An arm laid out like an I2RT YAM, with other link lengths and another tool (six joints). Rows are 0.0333 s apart.
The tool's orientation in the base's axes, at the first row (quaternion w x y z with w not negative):
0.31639 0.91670 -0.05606 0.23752
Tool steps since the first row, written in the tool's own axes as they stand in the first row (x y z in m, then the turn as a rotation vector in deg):
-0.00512 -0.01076 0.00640 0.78 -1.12 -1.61
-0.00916 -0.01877 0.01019 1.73 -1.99 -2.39
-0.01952 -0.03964 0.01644 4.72 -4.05 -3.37
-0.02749 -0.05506 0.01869 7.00 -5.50 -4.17
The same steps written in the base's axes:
0.00077 0.00441 -0.01276 0.33 1.90 0.85
0.00076 0.00828 -0.02170 1.07 3.11 1.36
-0.00059 0.02055 -0.04242 3.83 5.48 2.30
-0.00281 0.03105 -0.05626 5.89 7.23 3.12

